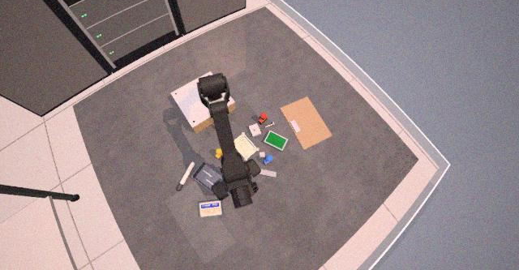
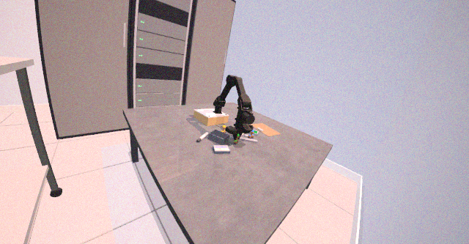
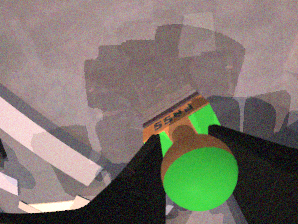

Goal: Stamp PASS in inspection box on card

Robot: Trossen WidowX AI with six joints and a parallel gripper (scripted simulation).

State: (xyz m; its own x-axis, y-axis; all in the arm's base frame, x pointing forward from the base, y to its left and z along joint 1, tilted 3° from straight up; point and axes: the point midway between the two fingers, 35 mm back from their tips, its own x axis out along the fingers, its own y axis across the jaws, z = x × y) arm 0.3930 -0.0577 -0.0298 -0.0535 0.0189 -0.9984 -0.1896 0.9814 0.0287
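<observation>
Right now my gripper tip is 230 mm to the right of the green ink pad, 100 mm past it and 20 mm above it. The rest, counted from my gripper tip: grey ruler: 110 mm to the left, 20 mm below; tray: 100 mm to the right, 60 mm behind, 10 mm below; green stamp: right at my gripper tip.
</observation>
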